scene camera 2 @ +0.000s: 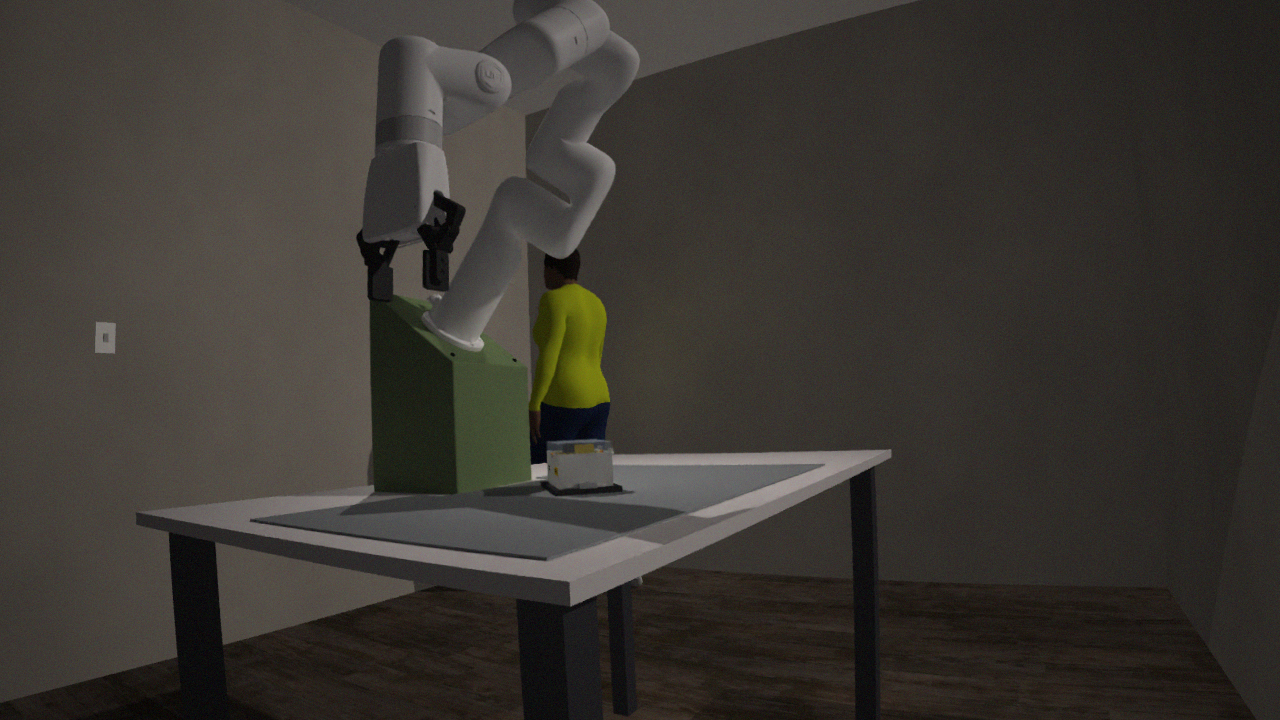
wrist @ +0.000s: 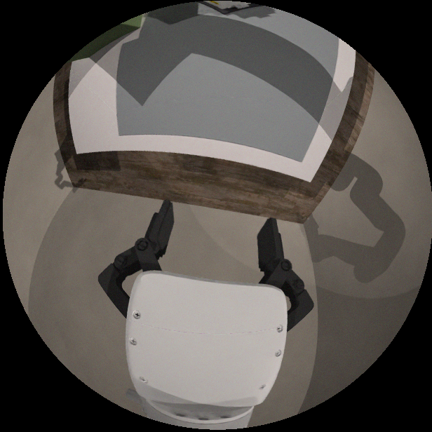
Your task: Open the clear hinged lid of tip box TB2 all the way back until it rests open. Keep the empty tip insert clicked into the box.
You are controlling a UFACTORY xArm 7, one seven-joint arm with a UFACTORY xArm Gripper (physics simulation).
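Frame: origin at the arm's base, x right, y up, z back, level; millimetres.
Seen in the pictures: gripper, fingertip midpoint: (scene camera 2: 407, 295); arm's base at its link origin: (scene camera 2: 451, 333).
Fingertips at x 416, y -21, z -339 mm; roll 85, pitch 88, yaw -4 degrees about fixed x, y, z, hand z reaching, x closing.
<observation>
Pixels of each thing's top centre, then the offset from my fingertips to it. "pt": a spot on its surface instead. Level surfaces: height alone.
- white tip box at its top centre: (scene camera 2: 577, 441) dx -420, dy -180, dz +70 mm
- dark base at a spot on its surface: (scene camera 2: 587, 489) pt dx -363, dy -251, dz +16 mm
- grey mat at its surface level: dy -258 mm
- white table at its surface level: dy -261 mm
A white tip box (scene camera 2: 580, 469) stands on a dark base (scene camera 2: 587, 489) on the grey mat, right of the green pedestal in the scene view. Its clear lid (scene camera 2: 580, 444) lies closed over the top, with a bit of yellow showing at the front. The TB2 marking cannot be read, and the insert cannot be made out. In the wrist view a small part of the box and base shows cut off at the top edge. My gripper (scene camera 2: 408, 293) (wrist: 218, 218) is open and empty, pointing down, high above the table's left side and well away from the box.
The green pedestal (scene camera 2: 452, 425) (wrist: 131, 27) carries the arm and stands between the gripper's side and the box. The grey mat (scene camera 2: 501, 523) (wrist: 225, 110) lies on the white table (scene camera 2: 358, 546) (wrist: 92, 117). A person in a yellow top (scene camera 2: 572, 349) stands behind the table.
</observation>
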